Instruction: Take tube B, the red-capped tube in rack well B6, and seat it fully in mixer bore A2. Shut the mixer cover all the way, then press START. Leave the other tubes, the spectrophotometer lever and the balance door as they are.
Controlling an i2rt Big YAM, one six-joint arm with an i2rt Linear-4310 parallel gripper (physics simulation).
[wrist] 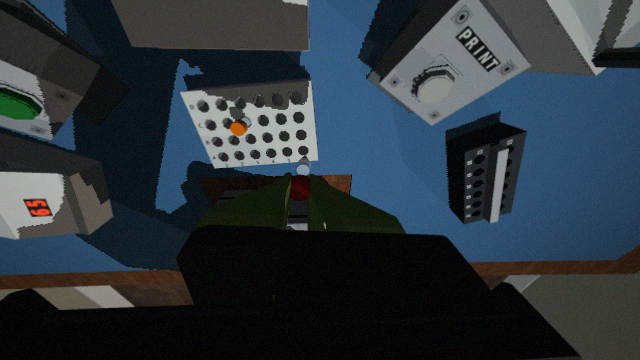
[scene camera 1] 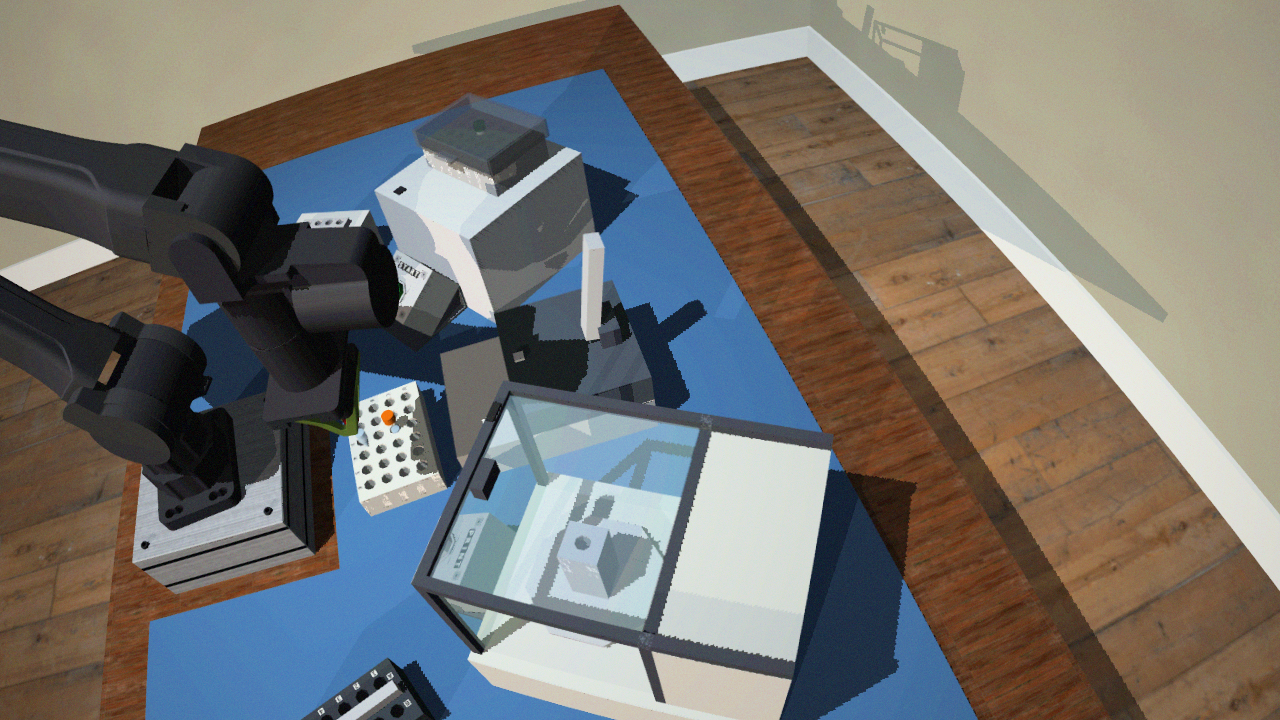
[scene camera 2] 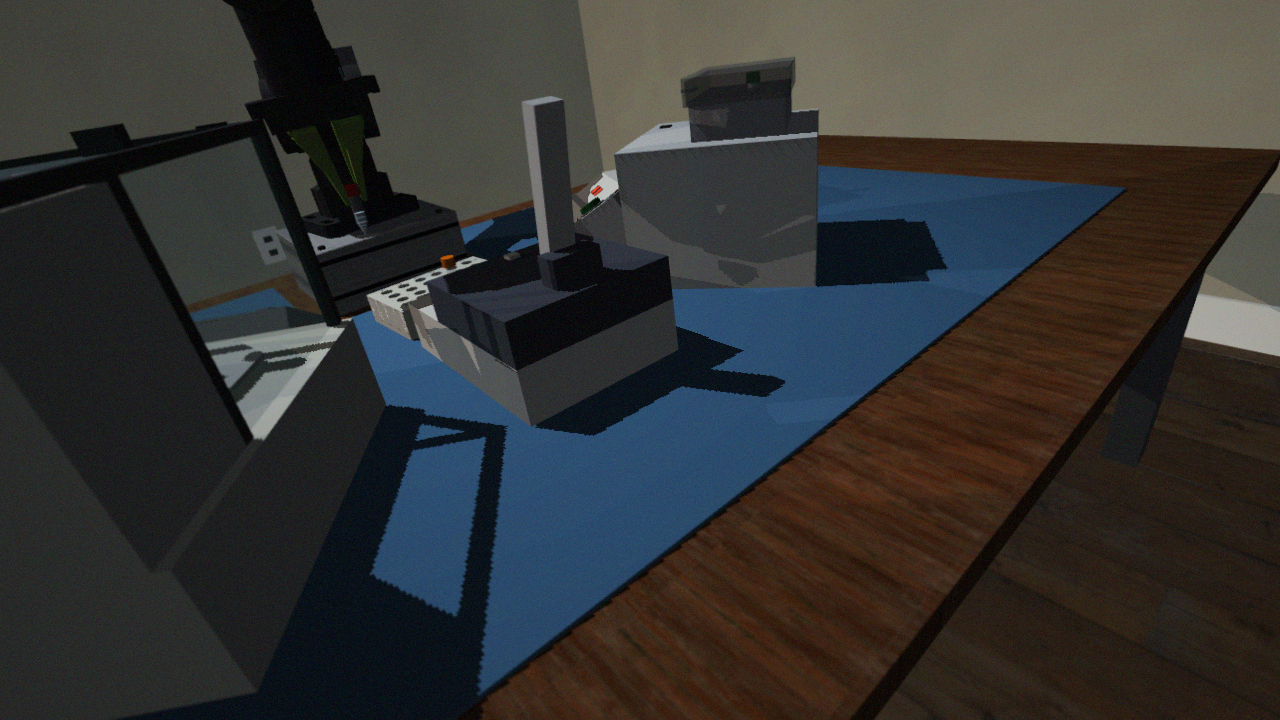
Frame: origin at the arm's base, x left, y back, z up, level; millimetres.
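Where they show: gripper, between the fingertips: [wrist: 299,181] [scene camera 1: 351,427] [scene camera 2: 357,203]; arm's base, origin of its link: [scene camera 1: 200,471].
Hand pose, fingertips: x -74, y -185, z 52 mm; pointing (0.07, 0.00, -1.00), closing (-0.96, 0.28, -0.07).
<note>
Things, the pixels of their top centre, and the offset from my fingertips. "spot": a spot on its surface instead.
- red-capped tube B, centre of its top: [wrist: 300,192] [scene camera 2: 349,184] dy -4, dx -3, dz +18 mm
- white rack, centre of its top: [scene camera 1: 388,438] [scene camera 2: 441,281] [wrist: 256,130] dy -12, dx +52, dz -95 mm
- orange-capped tube, centre of its top: [scene camera 1: 387,415] [wrist: 237,129] [scene camera 2: 447,257] dy -22, dx +61, dz -71 mm
- large white box, centre of its top: [scene camera 2: 677,74] [scene camera 1: 435,152] dy -170, dx +276, dz +64 mm
- smoky cover, centre of its top: [scene camera 2: 736,67] [scene camera 1: 472,126] dy -222, dx +302, dz +64 mm
- green button, a spot on its surface: [wrist: 17,105] spot: dy -67, dx +218, dz -57 mm
- dark-topped instrument, centre of its top: [scene camera 2: 515,234] [scene camera 1: 529,338] dy -184, dx +39, dz -24 mm
- upright white lever, centre of its top: [scene camera 2: 534,98] [scene camera 1: 582,242] dy -252, dx +29, dz +75 mm
- glass-sided balance, centre of its top: [scene camera 1: 558,490] [scene camera 2: 24,140] dy -144, dx -206, dz +97 mm
- PRINT pod, a spot on its surface: [wrist: 472,75] spot: dy -41, dx -137, dz -53 mm
- black tube block, centre of its top: [wrist: 498,191] dy +101, dx -225, dz -78 mm
- 65 display, a spot on its surface: [wrist: 37,207] spot: dy +39, dx +338, dz -76 mm
My gripper [scene camera 1: 349,426] [scene camera 2: 351,186] [wrist: 299,181] is shut on the red-capped tube B [scene camera 2: 359,216] [wrist: 303,167]. The tube hangs cap up, slightly tilted, with its tip above the table near the arm base and beside the white rack [scene camera 1: 377,497] [scene camera 2: 386,309] [wrist: 275,128]. In the wrist view, well B6 looks empty. An orange-capped tube [scene camera 1: 387,417] [scene camera 2: 447,261] [wrist: 238,128] stands in the rack. What looks like the mixer is a large white box [scene camera 1: 528,259] [scene camera 2: 716,214] with a smoky cover [scene camera 1: 501,134] [scene camera 2: 742,78] raised on top. Its bores cannot be made out. A green button [wrist: 17,105] sits on a pod beside it.
A dark-topped instrument [scene camera 2: 590,326] with an upright white lever [scene camera 1: 591,286] [scene camera 2: 546,170] stands between mixer and balance. The glass-sided balance [scene camera 1: 751,528] [scene camera 2: 71,358] is beyond the rack. Also there: a PRINT pod [wrist: 472,75], a black tube block [scene camera 1: 380,685] [wrist: 457,175] and a "65" display [wrist: 37,207].
</note>
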